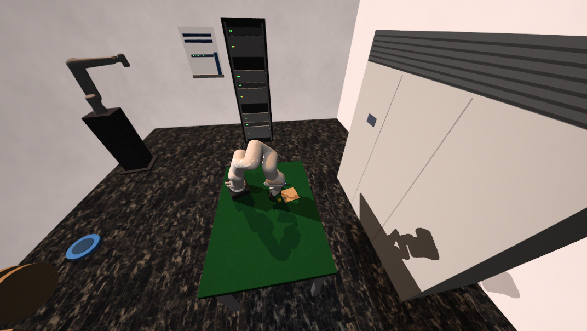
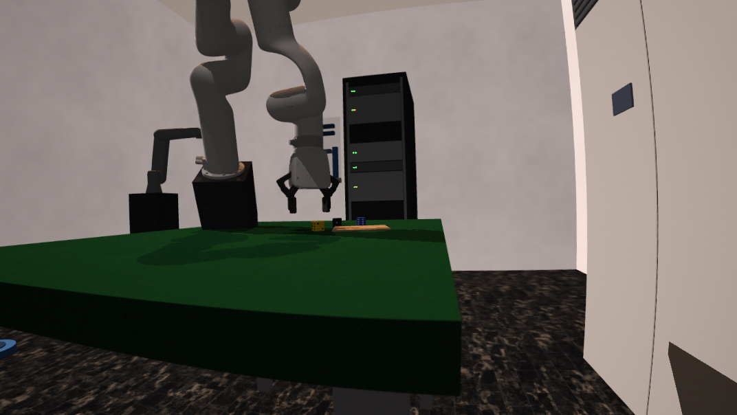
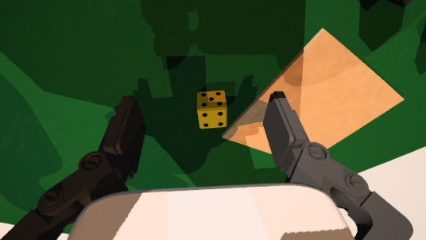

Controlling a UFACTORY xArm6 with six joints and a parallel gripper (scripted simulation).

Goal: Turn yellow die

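Now: the yellow die 40 mm below my hand, 20 mm to the right of it and 20 mm ahead of it. Round my hand: black die: 130 mm to the left, 50 mm ahead, 40 mm below; blue die: 150 mm to the left, 120 mm ahead, 40 mm below; mat: 130 mm ahead, 50 mm below, 20 mm to the left.
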